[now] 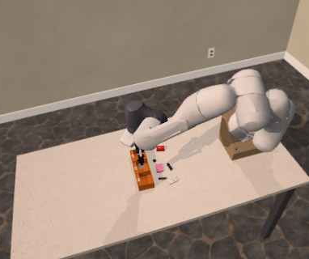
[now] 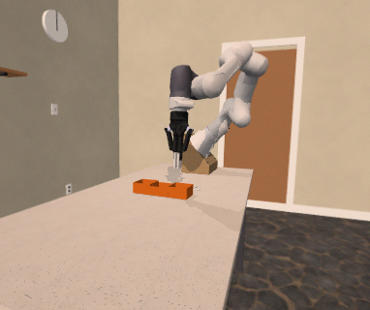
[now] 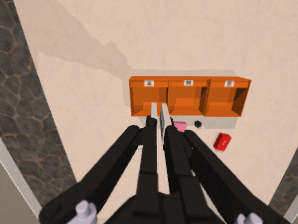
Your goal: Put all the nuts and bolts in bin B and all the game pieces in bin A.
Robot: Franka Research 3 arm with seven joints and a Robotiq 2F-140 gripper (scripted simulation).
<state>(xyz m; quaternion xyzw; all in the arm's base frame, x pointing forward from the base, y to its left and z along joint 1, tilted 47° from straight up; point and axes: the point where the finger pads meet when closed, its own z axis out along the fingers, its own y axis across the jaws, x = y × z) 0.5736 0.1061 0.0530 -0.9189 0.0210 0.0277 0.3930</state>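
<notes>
Right now my hand is 8 cm past the black nut, 12 cm to the left of it and 15 cm above it. From my hand the other things lie so: pink square (10 cm behind, 6 cm to the right, 15 cm below); orange bin (7 cm to the right, 13 cm below); white card (15 cm behind, 4 cm to the left, 15 cm below).
</notes>
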